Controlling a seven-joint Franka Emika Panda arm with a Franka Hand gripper.
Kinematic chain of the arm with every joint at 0, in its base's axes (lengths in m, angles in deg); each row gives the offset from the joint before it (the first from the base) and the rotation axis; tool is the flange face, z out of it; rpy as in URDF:
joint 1: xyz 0 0 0.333 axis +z
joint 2: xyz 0 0 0 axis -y
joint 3: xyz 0 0 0.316 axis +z
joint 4: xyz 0.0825 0 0 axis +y
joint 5: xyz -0.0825 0 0.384 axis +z
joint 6: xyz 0 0 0 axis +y
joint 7: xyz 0.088 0 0 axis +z
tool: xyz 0 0 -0.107 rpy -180 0 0
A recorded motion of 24 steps. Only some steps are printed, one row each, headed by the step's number.
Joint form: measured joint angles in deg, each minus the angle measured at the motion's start. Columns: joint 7, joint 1, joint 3, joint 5, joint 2, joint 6, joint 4.
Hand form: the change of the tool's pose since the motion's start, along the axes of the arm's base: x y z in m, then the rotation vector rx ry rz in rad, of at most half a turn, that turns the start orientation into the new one. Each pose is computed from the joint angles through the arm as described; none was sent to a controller.
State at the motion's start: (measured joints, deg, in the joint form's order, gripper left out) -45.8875 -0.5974 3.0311 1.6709 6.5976 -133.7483 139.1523
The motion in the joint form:
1: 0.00 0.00 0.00 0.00 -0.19 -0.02 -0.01
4: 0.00 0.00 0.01 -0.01 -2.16 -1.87 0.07
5: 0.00 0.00 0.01 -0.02 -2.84 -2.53 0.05
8: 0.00 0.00 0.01 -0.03 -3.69 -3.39 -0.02
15: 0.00 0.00 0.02 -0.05 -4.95 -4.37 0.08
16: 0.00 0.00 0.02 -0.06 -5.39 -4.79 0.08
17: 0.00 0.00 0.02 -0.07 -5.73 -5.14 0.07
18: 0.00 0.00 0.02 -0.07 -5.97 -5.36 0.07
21: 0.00 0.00 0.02 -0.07 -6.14 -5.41 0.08
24: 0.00 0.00 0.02 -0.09 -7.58 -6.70 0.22
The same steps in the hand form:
1: 0.0002 0.0000 -0.0015 0.0000 0.0028 0.0000
4: 0.0035 0.0001 -0.0155 0.0009 0.0063 -0.0002
5: 0.0048 0.0001 -0.0200 0.0012 0.0063 -0.0003
8: 0.0068 0.0001 -0.0253 0.0016 0.0049 -0.0004
15: 0.0078 0.0002 -0.0350 0.0019 0.0115 -0.0003
16: 0.0084 0.0002 -0.0381 0.0020 0.0119 -0.0003
17: 0.0090 0.0002 -0.0403 0.0021 0.0115 -0.0003
18: 0.0093 0.0002 -0.0420 0.0022 0.0119 -0.0003
21: 0.0093 0.0002 -0.0435 0.0023 0.0141 -0.0004
24: 0.0101 0.0002 -0.0546 0.0027 0.0192 -0.0005

